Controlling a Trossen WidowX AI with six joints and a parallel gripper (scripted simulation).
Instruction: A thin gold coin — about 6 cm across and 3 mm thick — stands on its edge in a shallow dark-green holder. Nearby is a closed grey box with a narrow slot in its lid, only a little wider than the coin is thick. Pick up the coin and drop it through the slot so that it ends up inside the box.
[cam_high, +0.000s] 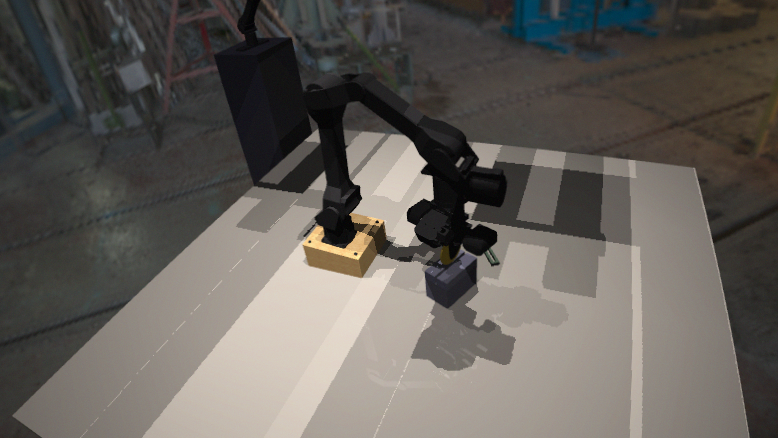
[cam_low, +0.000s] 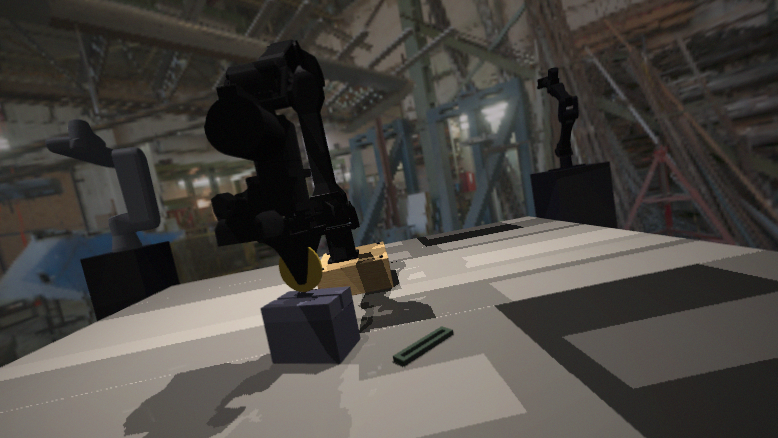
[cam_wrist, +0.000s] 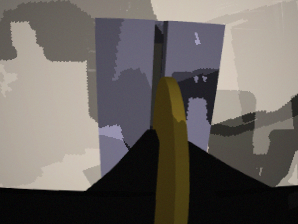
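My gripper tip is now 2 cm below the gold coin.
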